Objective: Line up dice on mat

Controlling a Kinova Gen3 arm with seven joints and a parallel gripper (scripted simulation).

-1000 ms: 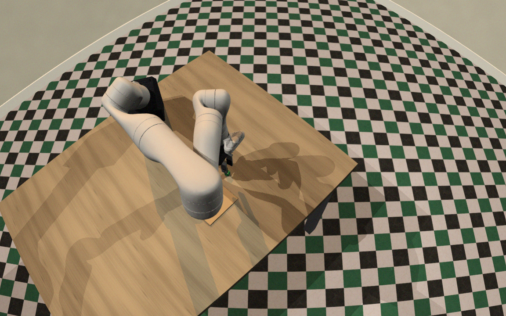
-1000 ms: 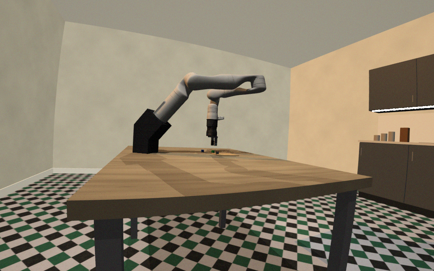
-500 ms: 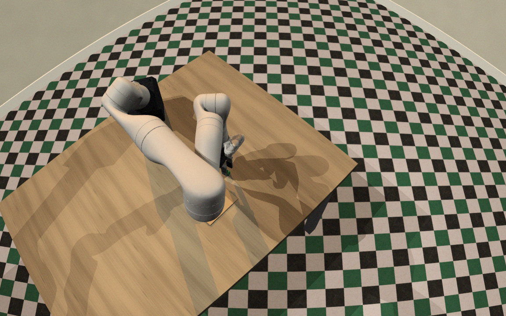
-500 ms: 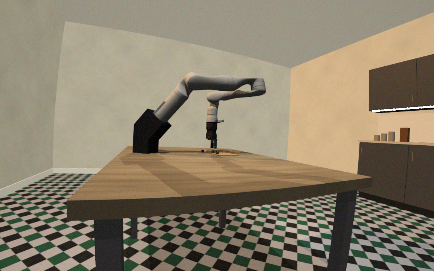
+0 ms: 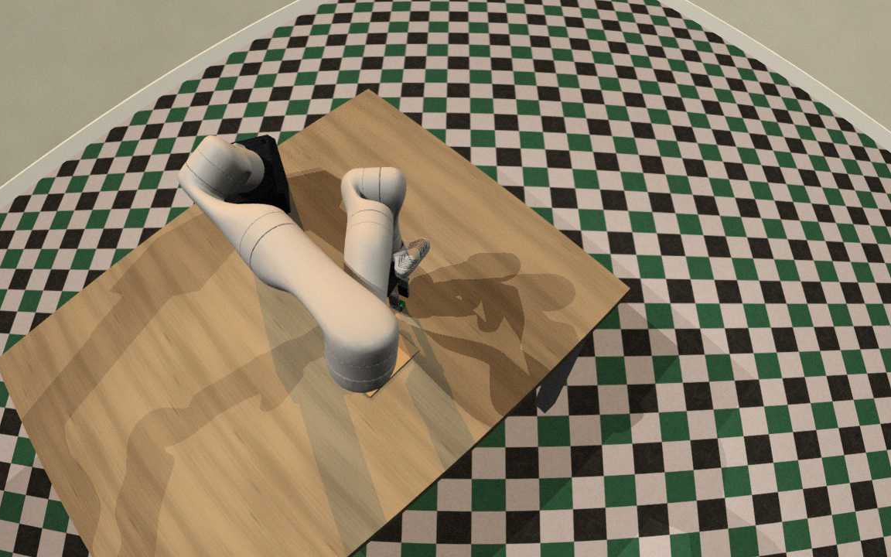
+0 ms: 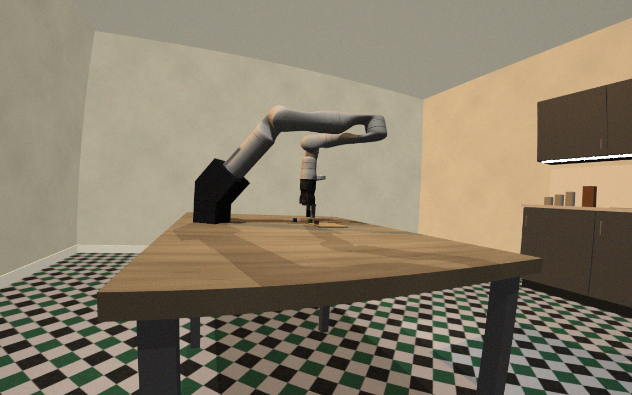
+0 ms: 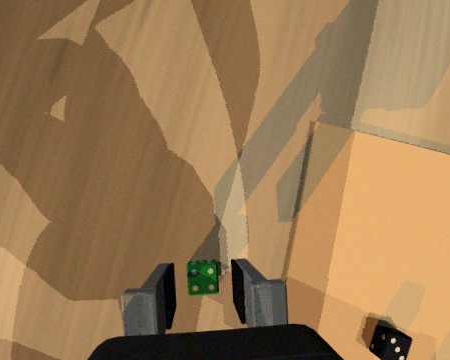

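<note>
The green die is 3 cm below my hand. The rest, counted from my hand: blue die: 7 cm behind, 3 cm to the left, 3 cm below; black die: 1 cm behind, 11 cm to the right, 3 cm below; orange mat: 4 cm ahead, 11 cm to the right, 4 cm below.
</note>
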